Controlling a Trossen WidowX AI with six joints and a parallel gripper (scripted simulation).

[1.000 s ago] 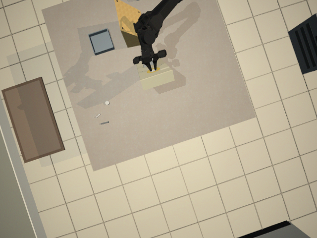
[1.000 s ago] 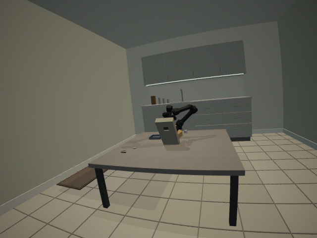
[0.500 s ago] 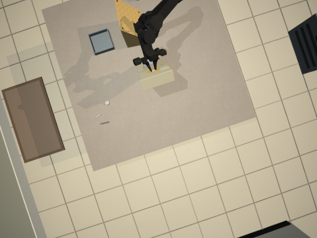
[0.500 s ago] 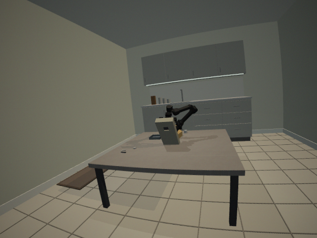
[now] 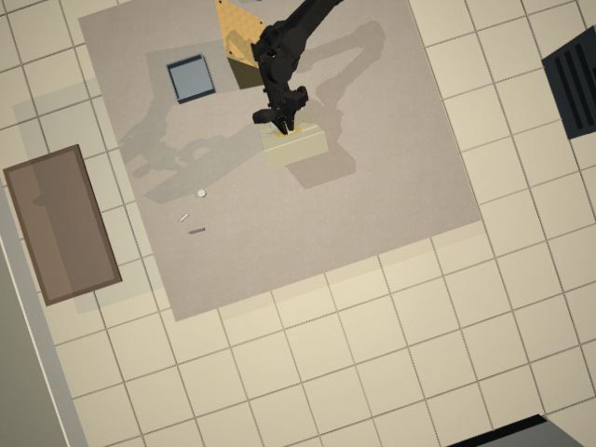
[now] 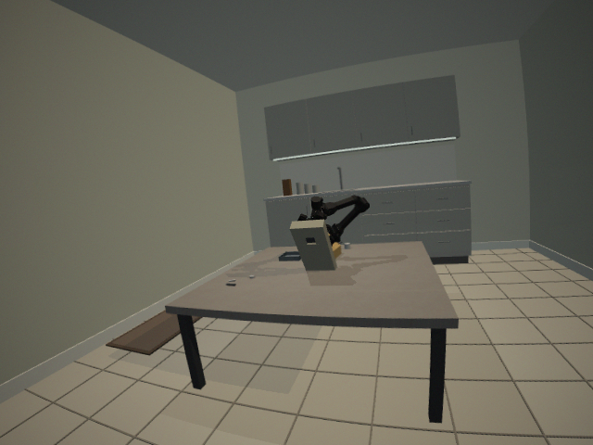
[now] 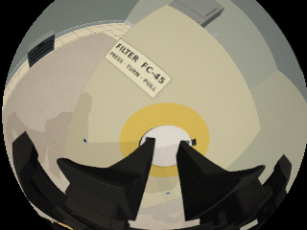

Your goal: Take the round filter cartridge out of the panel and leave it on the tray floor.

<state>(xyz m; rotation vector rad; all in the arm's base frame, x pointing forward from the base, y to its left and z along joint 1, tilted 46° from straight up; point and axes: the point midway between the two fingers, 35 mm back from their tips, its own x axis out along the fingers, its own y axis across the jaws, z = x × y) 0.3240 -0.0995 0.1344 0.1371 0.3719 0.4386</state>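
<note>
The cream service panel is 4 cm behind my gripper tip and 8 cm below it. From my gripper tip the other things lie so: white pin (14 cm ahead, 47 cm to the right, 24 cm below); blue-grey tray (39 cm behind, 32 cm to the right, 23 cm below); filter cartridge (1 cm ahead, 1 cm below).
</note>
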